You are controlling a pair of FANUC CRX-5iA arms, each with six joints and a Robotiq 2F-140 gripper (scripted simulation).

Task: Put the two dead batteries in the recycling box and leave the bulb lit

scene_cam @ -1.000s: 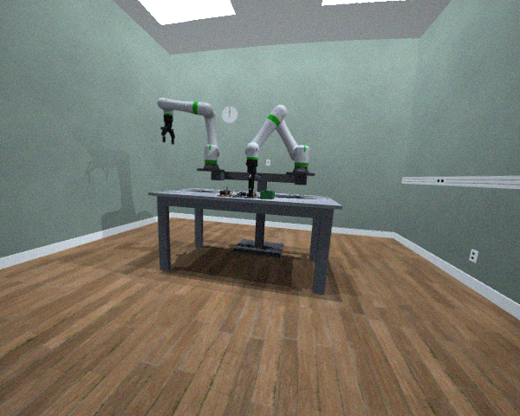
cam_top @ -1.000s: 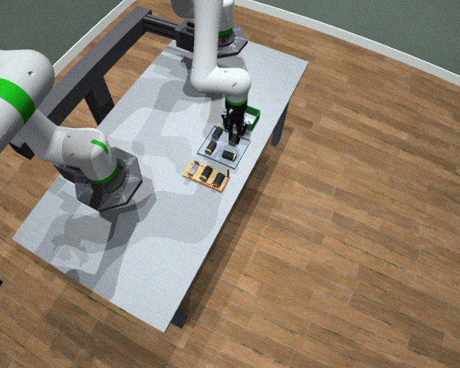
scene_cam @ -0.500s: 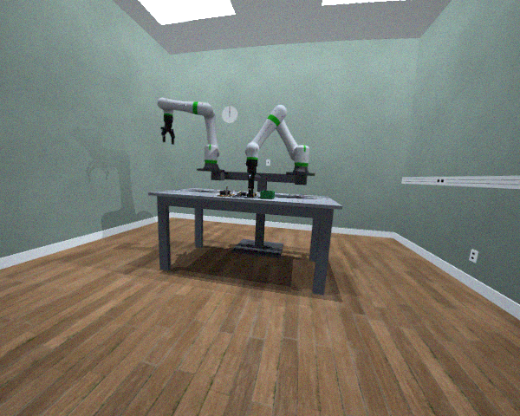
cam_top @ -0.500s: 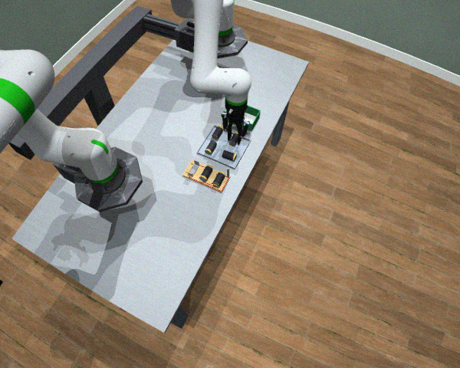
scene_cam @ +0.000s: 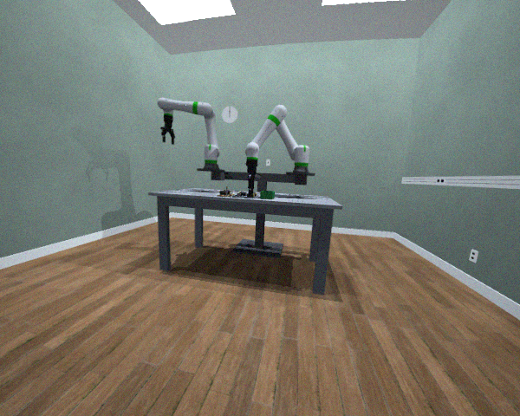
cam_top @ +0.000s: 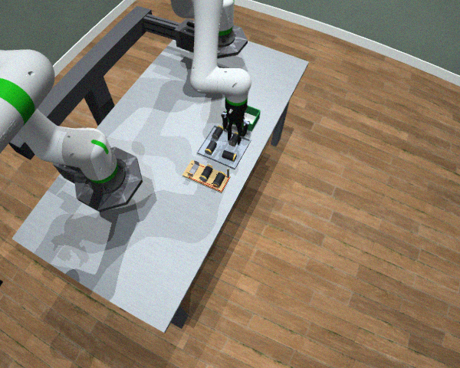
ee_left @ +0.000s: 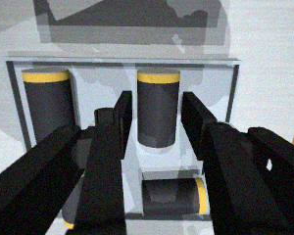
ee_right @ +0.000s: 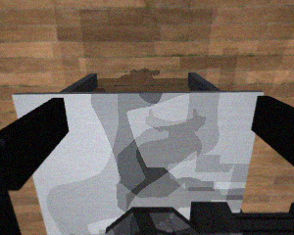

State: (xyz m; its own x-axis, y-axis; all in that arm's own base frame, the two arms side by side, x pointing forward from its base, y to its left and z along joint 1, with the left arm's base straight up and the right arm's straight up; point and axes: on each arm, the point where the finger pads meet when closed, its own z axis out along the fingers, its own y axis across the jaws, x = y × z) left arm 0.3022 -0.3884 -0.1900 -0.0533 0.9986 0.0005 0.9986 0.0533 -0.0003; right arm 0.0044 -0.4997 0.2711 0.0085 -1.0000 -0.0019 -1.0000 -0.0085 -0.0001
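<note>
My left gripper is now 50 mm to the left of the tray, 40 mm above it and 30 mm past it. The rest, counted from my left hand: green recycling box (140 mm to the left, 30 mm below, 30 mm behind).
</note>
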